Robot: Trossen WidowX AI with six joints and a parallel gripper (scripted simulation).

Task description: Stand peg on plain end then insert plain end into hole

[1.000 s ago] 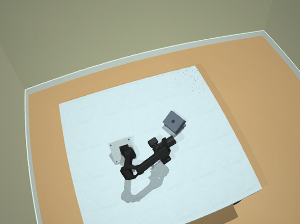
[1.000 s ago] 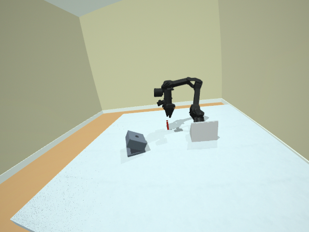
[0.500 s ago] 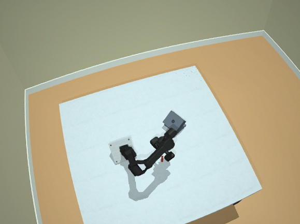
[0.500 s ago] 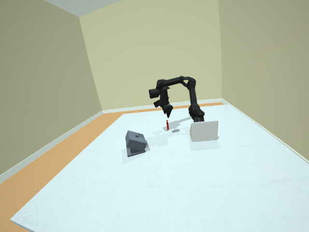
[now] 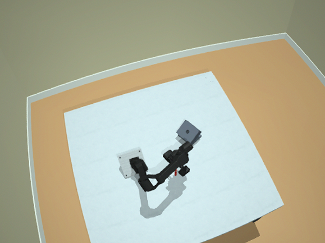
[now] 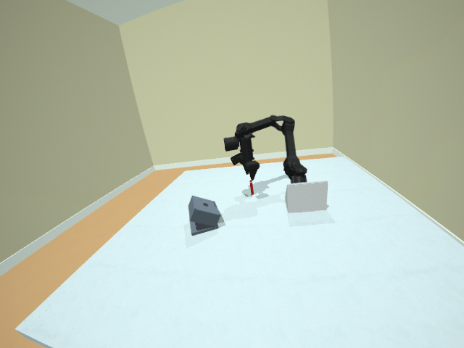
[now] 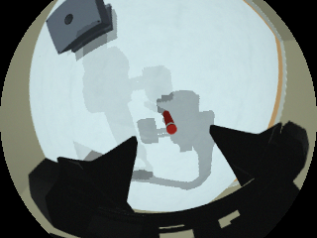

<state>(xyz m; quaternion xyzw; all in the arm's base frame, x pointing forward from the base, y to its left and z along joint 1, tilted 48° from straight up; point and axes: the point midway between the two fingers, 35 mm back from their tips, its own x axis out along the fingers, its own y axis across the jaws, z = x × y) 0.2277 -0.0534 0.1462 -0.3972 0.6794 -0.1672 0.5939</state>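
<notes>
Now: the red peg 40 mm below my gripper tip. Round my gripper tip: grey sloped panel: 240 mm to the left, 190 mm ahead, 40 mm below.
</notes>
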